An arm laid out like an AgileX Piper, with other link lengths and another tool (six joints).
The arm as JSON. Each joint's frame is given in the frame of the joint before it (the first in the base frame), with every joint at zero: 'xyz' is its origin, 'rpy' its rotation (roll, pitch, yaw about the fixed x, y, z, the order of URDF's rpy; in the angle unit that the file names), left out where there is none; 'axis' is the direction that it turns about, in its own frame. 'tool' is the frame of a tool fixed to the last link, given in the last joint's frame.
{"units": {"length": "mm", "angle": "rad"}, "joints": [
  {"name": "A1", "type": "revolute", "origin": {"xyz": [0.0, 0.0, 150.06]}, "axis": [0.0, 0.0, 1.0]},
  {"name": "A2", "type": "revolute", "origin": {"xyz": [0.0, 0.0, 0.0]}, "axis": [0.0, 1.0, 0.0]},
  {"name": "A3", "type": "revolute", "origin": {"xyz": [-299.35, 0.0, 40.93]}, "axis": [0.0, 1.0, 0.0]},
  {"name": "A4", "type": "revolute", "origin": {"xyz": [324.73, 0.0, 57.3]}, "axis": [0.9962, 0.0, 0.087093]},
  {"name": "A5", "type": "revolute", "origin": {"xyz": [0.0, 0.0, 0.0]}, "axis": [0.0, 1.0, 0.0]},
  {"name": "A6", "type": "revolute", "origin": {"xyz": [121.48, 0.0, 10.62]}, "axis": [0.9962, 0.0, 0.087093]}
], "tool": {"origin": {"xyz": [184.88, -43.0, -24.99], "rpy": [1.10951, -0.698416, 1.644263]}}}
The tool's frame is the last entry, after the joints.
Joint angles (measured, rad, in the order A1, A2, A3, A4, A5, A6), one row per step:
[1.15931 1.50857 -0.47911 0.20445 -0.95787 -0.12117]
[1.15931 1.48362 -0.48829 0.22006 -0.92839 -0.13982]
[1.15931 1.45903 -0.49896 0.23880 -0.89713 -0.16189]
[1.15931 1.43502 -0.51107 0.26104 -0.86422 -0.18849]
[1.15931 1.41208 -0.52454 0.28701 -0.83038 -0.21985]
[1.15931 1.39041 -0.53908 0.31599 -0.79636 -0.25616]
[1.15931 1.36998 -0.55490 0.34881 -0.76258 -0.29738]
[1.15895 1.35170 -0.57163 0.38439 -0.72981 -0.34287]
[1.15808 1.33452 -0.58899 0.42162 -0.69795 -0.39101]
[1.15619 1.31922 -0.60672 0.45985 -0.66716 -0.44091]
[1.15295 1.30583 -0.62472 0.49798 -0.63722 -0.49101]
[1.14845 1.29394 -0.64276 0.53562 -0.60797 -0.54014]
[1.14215 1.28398 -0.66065 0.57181 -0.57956 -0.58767]
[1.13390 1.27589 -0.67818 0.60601 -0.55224 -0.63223]
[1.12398 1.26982 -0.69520 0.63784 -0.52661 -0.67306]
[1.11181 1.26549 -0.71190 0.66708 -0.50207 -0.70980]
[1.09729 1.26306 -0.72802 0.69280 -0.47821 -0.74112]
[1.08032 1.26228 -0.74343 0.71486 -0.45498 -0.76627]
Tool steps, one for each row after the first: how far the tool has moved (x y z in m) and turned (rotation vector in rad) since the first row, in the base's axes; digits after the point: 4 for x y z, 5 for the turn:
[0.0026 -0.0010 0.0090 0.00034 -0.00454 -0.00886]
[0.0054 -0.0023 0.0180 -0.00064 -0.00892 -0.01916]
[0.0087 -0.0039 0.0270 -0.00357 -0.01353 -0.03085]
[0.0122 -0.0059 0.0358 -0.00841 -0.01833 -0.04383]
[0.0158 -0.0080 0.0444 -0.01529 -0.02391 -0.05733]
[0.0196 -0.0104 0.0530 -0.02341 -0.02981 -0.07167]
[0.0236 -0.0130 0.0612 -0.03330 -0.03604 -0.08632]
[0.0274 -0.0156 0.0693 -0.04370 -0.04225 -0.10050]
[0.0314 -0.0184 0.0770 -0.05511 -0.04798 -0.11426]
[0.0354 -0.0212 0.0841 -0.06718 -0.05277 -0.12718]
[0.0394 -0.0239 0.0906 -0.07921 -0.05616 -0.13898]
[0.0436 -0.0267 0.0965 -0.09154 -0.05847 -0.14988]
[0.0481 -0.0296 0.1016 -0.10344 -0.05934 -0.16018]
[0.0528 -0.0326 0.1061 -0.11443 -0.05888 -0.17006]
[0.0580 -0.0357 0.1100 -0.12436 -0.05695 -0.18009]
[0.0637 -0.0391 0.1131 -0.13337 -0.05305 -0.19010]
[0.0699 -0.0428 0.1153 -0.14099 -0.04681 -0.20050]

